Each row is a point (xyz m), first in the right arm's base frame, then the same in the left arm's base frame.
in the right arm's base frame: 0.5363 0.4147 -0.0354
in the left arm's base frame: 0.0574 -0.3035 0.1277
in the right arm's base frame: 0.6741 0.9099 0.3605
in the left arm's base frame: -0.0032 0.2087 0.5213
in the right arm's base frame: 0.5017 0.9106 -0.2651
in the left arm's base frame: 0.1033 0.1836 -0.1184
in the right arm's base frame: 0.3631 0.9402 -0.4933
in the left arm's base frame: 0.0723 0.1995 -0.3847
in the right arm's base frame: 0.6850 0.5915 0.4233
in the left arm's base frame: -0.0073 -0.1068 0.5977
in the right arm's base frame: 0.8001 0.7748 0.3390
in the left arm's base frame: 0.1253 0.0803 0.5608
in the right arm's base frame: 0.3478 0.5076 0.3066
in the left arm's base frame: -0.2607 -0.2122 0.3547
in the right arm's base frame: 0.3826 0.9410 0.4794
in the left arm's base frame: -0.3187 0.2269 0.5057
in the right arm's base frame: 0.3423 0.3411 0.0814
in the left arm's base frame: -0.1646 -0.3846 0.1559
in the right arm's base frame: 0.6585 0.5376 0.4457
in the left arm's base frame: -0.0386 -0.1615 0.6095
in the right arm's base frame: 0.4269 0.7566 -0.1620
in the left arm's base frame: -0.0019 0.0284 -0.0489
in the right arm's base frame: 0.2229 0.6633 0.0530
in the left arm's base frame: -0.2735 -0.0703 0.0651
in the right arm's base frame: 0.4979 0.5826 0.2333
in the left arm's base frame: -0.0968 -0.1310 0.3475
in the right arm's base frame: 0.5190 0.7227 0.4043
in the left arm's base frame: -0.1549 0.0145 0.5049
